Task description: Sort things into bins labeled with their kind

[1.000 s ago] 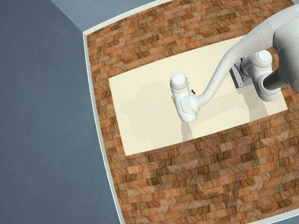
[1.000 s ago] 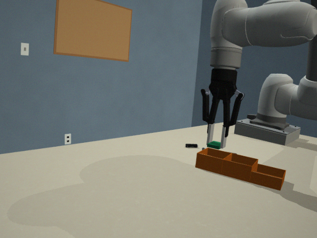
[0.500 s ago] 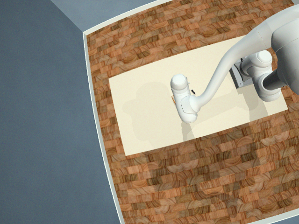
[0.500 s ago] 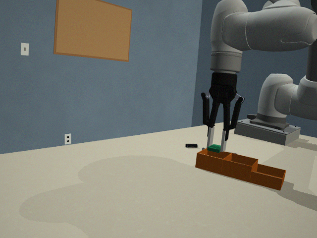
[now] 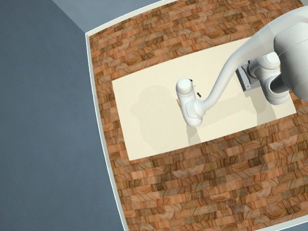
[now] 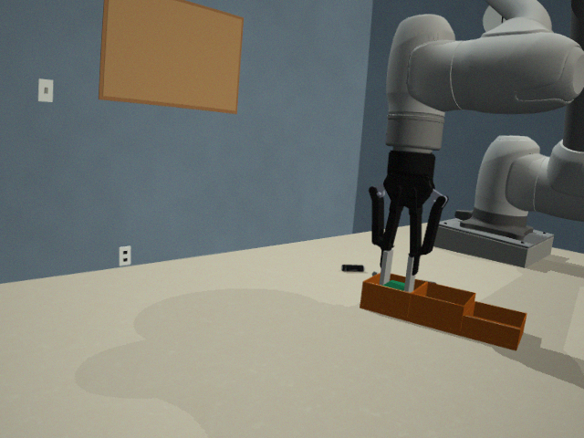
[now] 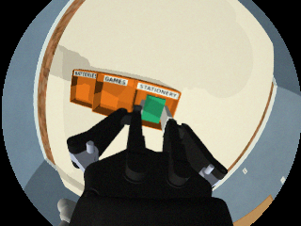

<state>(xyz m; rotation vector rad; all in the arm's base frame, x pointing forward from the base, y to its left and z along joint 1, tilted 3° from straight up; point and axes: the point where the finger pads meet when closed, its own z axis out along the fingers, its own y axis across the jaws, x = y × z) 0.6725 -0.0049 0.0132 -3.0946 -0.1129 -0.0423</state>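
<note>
The white thing lies 50 mm below my hand. Round my hand: green flat thing: 30 mm below; then tiny pale thing: 140 mm behind, 100 mm to the right, 60 mm below; then joined orange bins: 80 mm to the left, 40 mm below.
</note>
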